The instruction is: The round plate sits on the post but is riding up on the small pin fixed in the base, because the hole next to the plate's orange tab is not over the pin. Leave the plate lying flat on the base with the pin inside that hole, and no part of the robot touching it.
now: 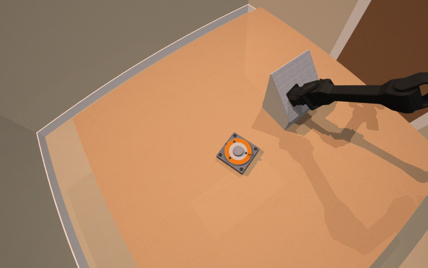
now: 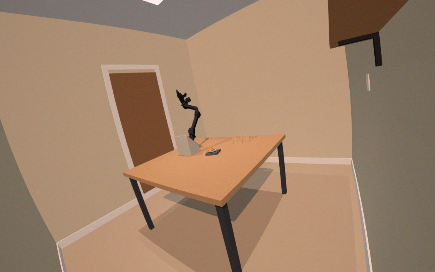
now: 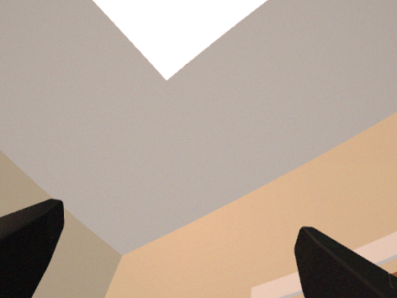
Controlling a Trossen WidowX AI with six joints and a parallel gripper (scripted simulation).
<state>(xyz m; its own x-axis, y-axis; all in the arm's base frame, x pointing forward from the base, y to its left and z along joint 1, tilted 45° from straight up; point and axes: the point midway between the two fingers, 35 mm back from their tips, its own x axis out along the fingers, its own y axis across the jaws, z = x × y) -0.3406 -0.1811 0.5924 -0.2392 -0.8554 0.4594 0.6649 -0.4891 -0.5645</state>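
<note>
Now: the orange round plate 73 cm below my gripper tip, 54 cm ahead of it and 28 cm to the right of it. From my gripper tip the other things lie so: grey square base: 74 cm below, 56 cm ahead, 30 cm to the right.
</note>
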